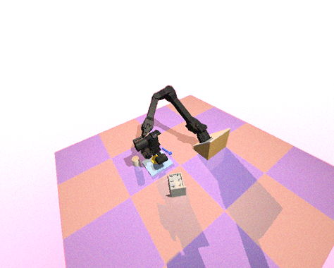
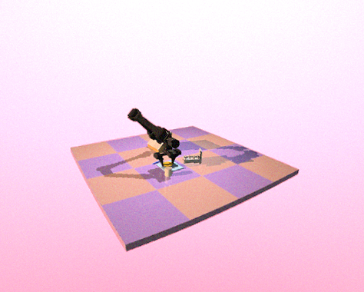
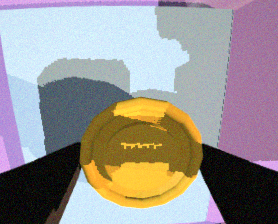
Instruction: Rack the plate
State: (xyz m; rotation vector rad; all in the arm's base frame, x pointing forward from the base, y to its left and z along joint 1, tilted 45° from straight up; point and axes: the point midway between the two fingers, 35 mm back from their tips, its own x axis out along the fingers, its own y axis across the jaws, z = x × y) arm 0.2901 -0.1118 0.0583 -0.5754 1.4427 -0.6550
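My gripper tip is now 10 mm to the right of the light blue mat and 10 mm short of it. Round my gripper tip: small blue utensil 90 mm behind, 20 mm to the right; then cream cup 110 mm ahead, 60 mm to the right, 20 mm above; then yellow plate 10 mm above.
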